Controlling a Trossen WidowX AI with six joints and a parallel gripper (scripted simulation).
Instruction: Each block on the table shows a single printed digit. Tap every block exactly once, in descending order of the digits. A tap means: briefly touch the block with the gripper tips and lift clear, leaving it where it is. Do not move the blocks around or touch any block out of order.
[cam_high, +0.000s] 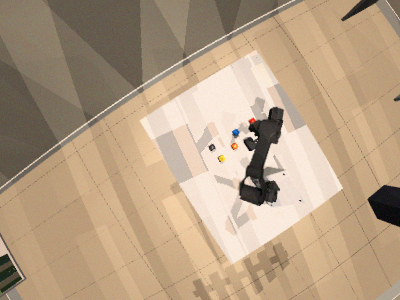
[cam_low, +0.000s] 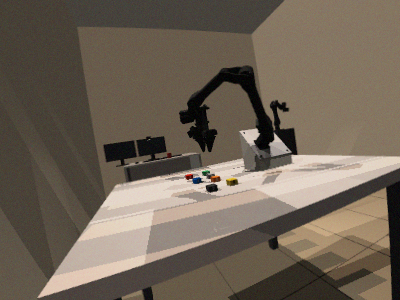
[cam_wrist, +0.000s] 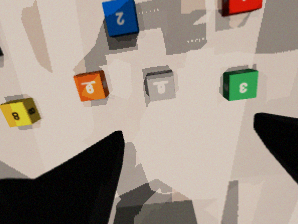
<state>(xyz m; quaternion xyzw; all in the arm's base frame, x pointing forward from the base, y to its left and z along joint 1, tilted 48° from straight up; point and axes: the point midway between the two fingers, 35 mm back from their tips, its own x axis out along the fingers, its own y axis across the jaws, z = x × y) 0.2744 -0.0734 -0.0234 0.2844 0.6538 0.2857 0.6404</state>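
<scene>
My gripper tip is now 20 mm short of the orange block, 100 mm to the right of it and 110 mm above it. Also, from my gripper tip: green block 10 mm behind, 80 mm to the right, 110 mm below; grey block 10 mm to the left, 110 mm below; blue block 80 mm ahead, 40 mm to the left, 110 mm below.
</scene>
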